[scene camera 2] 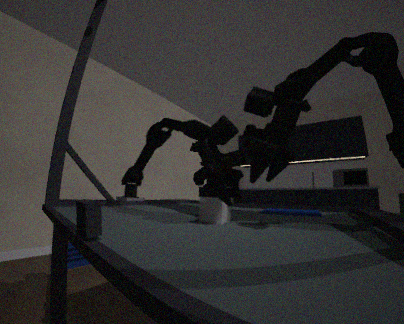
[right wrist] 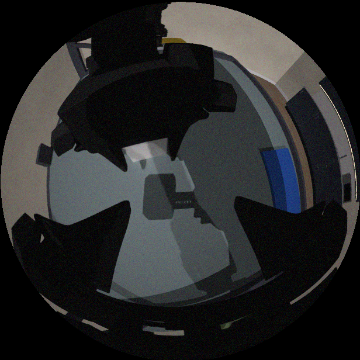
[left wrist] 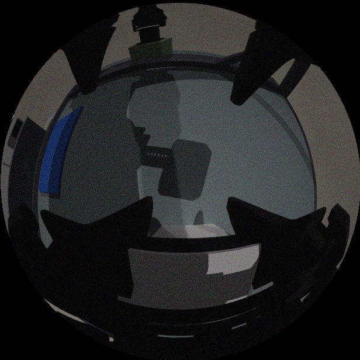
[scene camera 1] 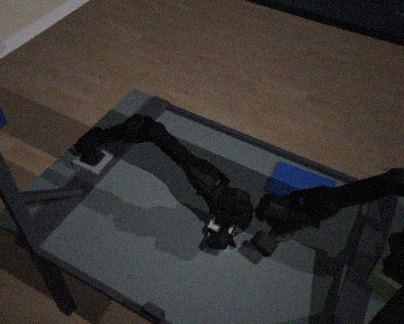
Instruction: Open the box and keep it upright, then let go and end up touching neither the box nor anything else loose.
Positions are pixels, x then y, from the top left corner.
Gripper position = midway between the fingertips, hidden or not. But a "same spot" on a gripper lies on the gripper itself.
Scene:
my left gripper: scene camera 2 235,204; right wrist; left wrist; scene camera 1 239,238
my right gripper: scene camera 2; right wrist; left wrist 148,85; scene camera 1 263,229
same spot on my right gripper: (right wrist: 279,239) = (scene camera 2: 274,162)
same spot on my left gripper: (right wrist: 184,114) = (left wrist: 68,239)

